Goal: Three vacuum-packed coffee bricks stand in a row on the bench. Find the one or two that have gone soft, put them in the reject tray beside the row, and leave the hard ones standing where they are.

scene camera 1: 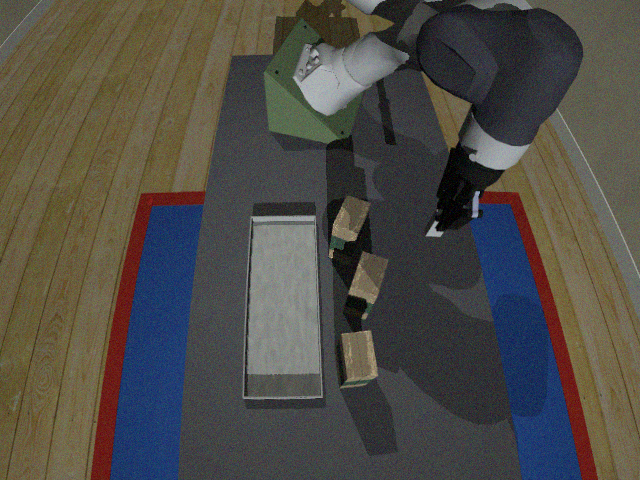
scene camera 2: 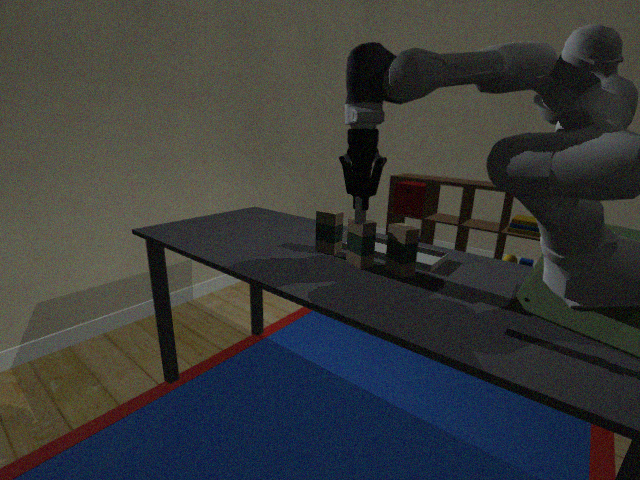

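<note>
Three tan bricks with dark green bands stand upright in a slightly uneven row on the bench. One brick [scene camera 1: 359,356] [scene camera 2: 329,232] is farthest from the robot base, one brick [scene camera 1: 369,276] [scene camera 2: 360,250] is in the middle, and one brick [scene camera 1: 351,219] [scene camera 2: 402,250] is nearest the base. The frames do not show which are soft. The pale reject tray [scene camera 1: 284,299] [scene camera 2: 426,255] lies beside the row and is empty. My gripper [scene camera 1: 435,228] [scene camera 2: 360,214] is shut and empty. It is raised, right of the row in scene camera 1; its tips overlap the middle brick's top in scene camera 2.
The grey bench [scene camera 1: 222,439] [scene camera 2: 222,232] stands on a blue mat [scene camera 1: 155,310] [scene camera 2: 258,403] with a red border. The green robot mount [scene camera 1: 294,111] is at the bench's back end. A wooden shelf unit [scene camera 2: 454,181] stands behind the bench in scene camera 2.
</note>
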